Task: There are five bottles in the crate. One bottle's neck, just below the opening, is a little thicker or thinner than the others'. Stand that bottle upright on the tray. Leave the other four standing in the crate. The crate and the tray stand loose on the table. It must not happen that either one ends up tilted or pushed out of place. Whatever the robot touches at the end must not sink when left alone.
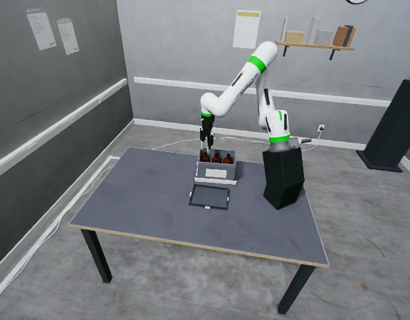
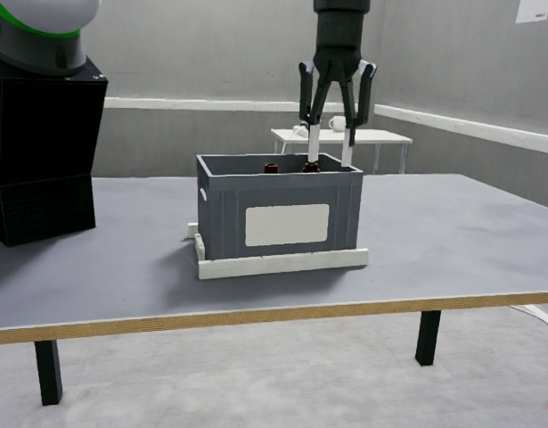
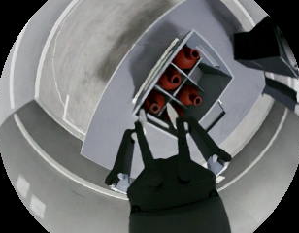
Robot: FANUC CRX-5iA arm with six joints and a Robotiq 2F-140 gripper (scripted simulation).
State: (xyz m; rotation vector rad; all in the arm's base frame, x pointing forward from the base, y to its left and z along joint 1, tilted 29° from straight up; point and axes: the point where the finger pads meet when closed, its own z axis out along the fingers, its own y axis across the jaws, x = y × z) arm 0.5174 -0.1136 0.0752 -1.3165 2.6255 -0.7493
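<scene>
The grey crate is 130 mm below my hand, 90 mm behind it and 40 mm to the left of it. From my hand the other things lie so: dark tray 300 mm to the left, 200 mm below, 80 mm behind.
</scene>
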